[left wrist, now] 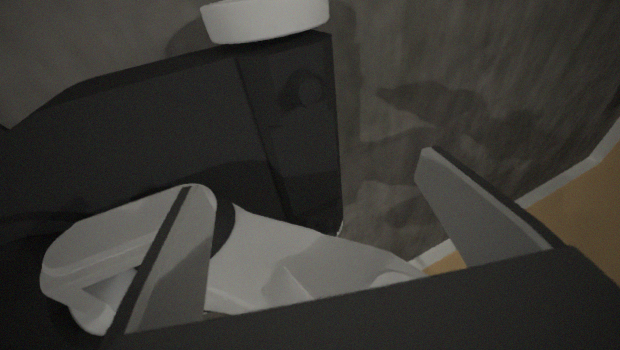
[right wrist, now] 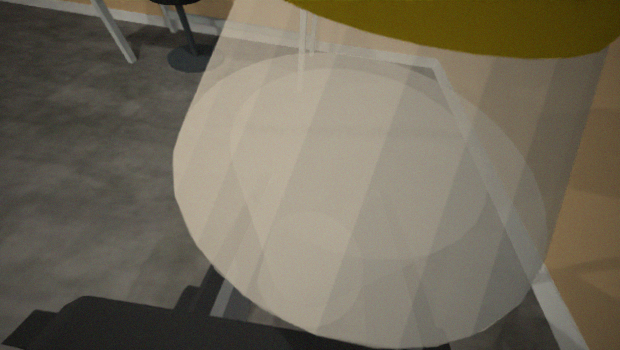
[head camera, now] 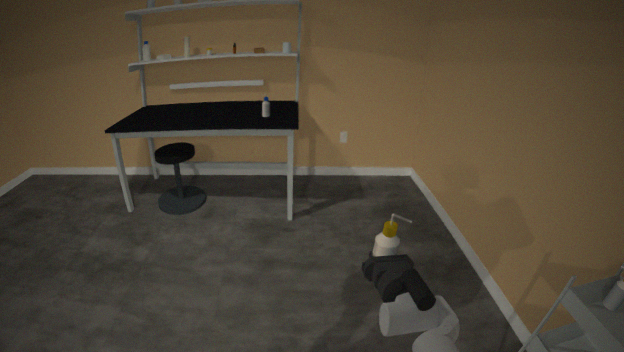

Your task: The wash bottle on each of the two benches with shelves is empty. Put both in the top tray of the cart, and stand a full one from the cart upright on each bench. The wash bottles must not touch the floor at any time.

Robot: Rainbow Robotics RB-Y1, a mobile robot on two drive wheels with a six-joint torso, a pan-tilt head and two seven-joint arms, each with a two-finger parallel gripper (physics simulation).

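Frame: origin at the robot's base, x ahead, y left, z up, level; metres.
Seen in the pictures: left gripper, between the fingertips: (left wrist: 315, 180); right gripper, between the fingertips: (right wrist: 322, 194) (head camera: 380, 254).
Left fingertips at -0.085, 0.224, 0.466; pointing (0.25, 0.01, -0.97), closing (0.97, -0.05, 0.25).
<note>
Pixels of each thing's top centre, then the offset from my left fingertips to it, as dx, dy, dz. "pt": a spot on its surface instead. Level surfaces: height alone.
- translucent whitish wash bottle, centre of its top: (head camera: 397, 213) +0.510, -0.453, +0.561
- black-topped bench, height of its surface: dz +0.297
- shelf, height of its surface: dz +0.745
- white arm part, a spot on its surface: (left wrist: 280, 255) pt -0.032, -0.173, -0.083
My right gripper (head camera: 386, 256) is shut on a translucent whitish wash bottle (head camera: 386, 243) (right wrist: 350, 175) with a yellow cap and a bent spout, held upright above the floor. Its fingertips are hidden behind the bottle in the right wrist view. A white bottle with a blue cap (head camera: 266, 108) stands on the right part of the black-topped bench (head camera: 200, 118) with shelves. The cart (head camera: 588, 316) is cut off at the lower right edge of the head view; part of a wash bottle (head camera: 614, 296) shows in its top tray. My left gripper (left wrist: 315, 180) is open and empty. The second bench does not show.
A black stool (head camera: 175, 153) (right wrist: 190, 59) stands at the bench's front left. Small bottles and containers stand on the shelf (head camera: 220, 56) above the bench. The tan wall (head camera: 480, 125) with a white baseboard runs along the right side. A white arm part (left wrist: 280, 255) shows behind the left fingers.
</note>
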